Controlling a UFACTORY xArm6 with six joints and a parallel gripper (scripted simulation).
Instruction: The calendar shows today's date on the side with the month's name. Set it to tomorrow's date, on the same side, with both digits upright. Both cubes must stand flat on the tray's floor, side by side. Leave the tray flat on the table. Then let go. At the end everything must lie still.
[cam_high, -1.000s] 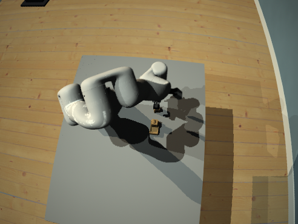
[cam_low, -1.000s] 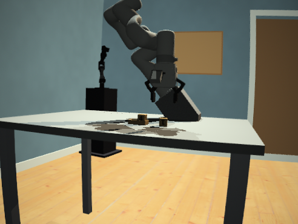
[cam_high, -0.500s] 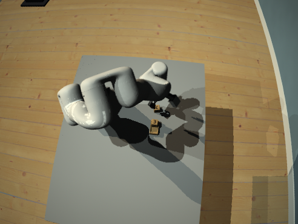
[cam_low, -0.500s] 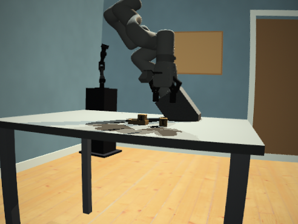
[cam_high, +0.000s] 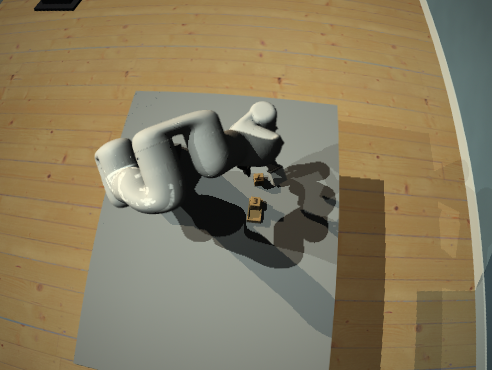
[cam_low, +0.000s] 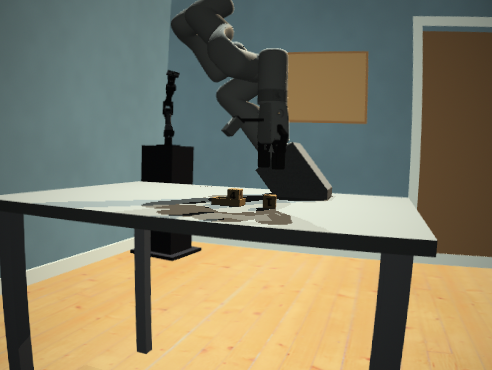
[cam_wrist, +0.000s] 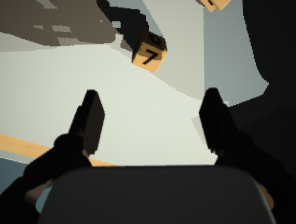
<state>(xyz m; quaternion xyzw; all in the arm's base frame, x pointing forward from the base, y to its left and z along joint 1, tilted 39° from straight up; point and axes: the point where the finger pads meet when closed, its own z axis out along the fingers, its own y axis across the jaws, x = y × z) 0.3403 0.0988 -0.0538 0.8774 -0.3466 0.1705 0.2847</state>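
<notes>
My hand is 90 mm above the wooden number cube. Round my hand: wooden calendar tray: 10 mm ahead, 110 mm to the right, 100 mm below.
</notes>
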